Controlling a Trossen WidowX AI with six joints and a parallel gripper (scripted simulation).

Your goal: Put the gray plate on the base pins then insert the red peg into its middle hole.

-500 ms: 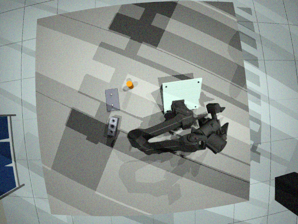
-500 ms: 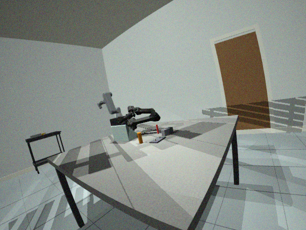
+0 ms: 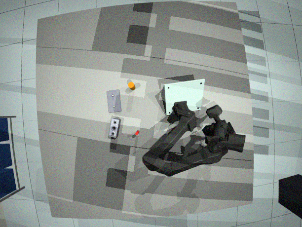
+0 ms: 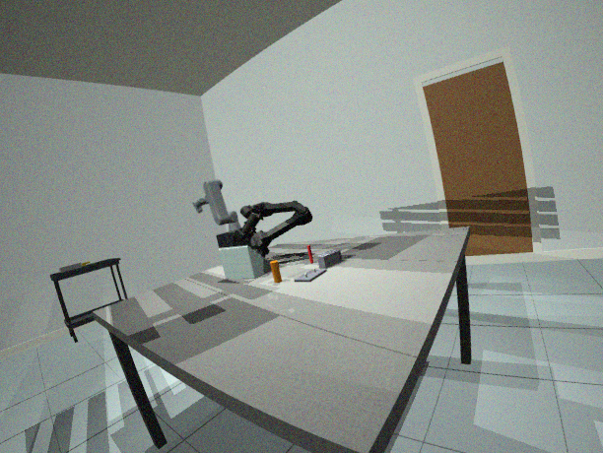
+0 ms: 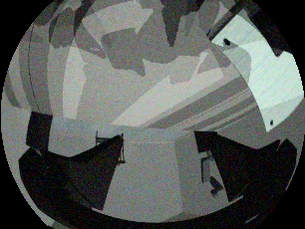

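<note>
Right now my gripper tip is 56 cm short of the gray plate, 1 cm to the left of it and 7 cm above it. Round my gripper tip: base (55 cm ahead, 15 cm to the right, 10 cm below); then red peg (44 cm ahead, 3 cm to the left, 7 cm below); then orange cylinder (44 cm ahead, 21 cm to the right, 7 cm below).
</note>
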